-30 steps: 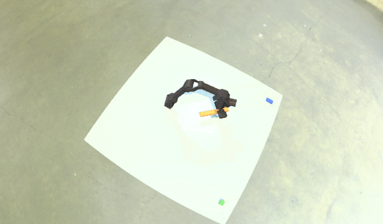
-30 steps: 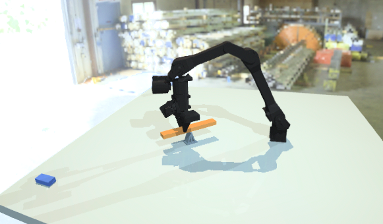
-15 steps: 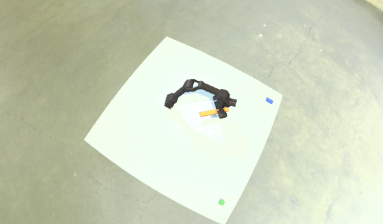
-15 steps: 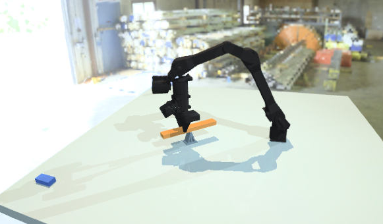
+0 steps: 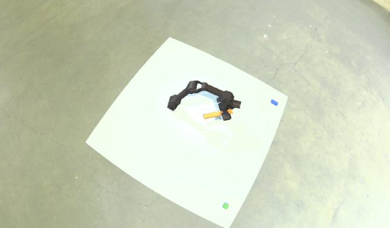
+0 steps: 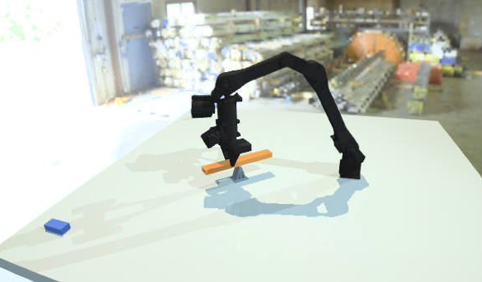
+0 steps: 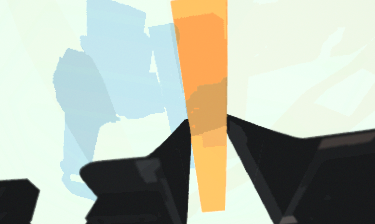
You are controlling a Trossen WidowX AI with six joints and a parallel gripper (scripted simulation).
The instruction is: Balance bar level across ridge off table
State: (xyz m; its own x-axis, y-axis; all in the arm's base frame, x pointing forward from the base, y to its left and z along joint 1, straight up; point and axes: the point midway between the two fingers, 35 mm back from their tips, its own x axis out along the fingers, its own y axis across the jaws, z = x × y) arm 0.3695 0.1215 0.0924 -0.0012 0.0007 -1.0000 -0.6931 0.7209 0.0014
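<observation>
The orange bar lies 2 cm to the right of my gripper tip and 2 cm behind it. Round my gripper tip: blue block 38 cm to the left, 37 cm ahead, 5 cm below; green block 62 cm to the right, 37 cm ahead, 4 cm below.
</observation>
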